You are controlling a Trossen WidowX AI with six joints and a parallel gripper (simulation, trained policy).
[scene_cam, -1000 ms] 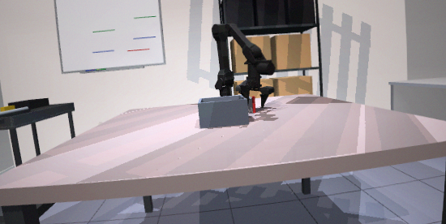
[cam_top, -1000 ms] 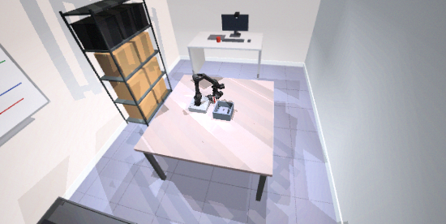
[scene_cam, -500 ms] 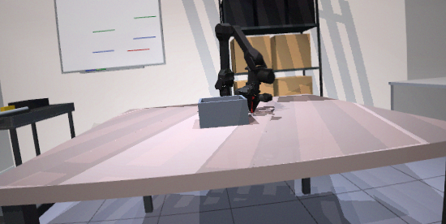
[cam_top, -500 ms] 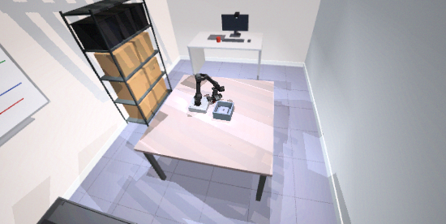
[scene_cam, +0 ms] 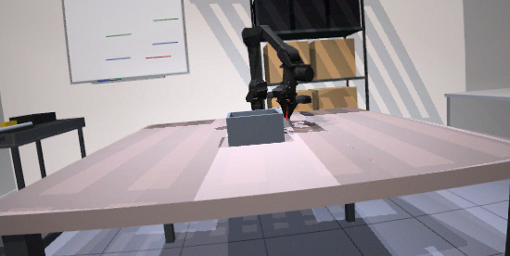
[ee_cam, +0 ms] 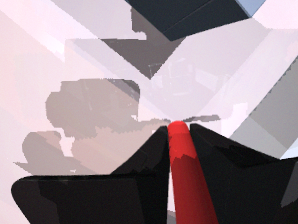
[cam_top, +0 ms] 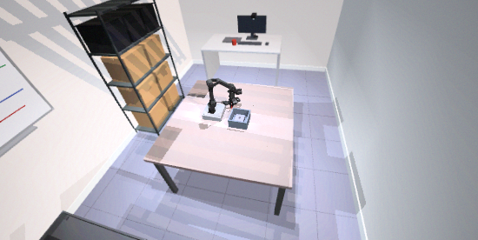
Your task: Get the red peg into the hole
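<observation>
My gripper tip is now 14 cm short of the pale plate, 13 cm to the left of it and 1 cm above it. Also, from my gripper tip: red peg 3 cm above, 1 cm to the left; then grey box 14 cm ahead, 13 cm to the right, 2 cm below.
</observation>
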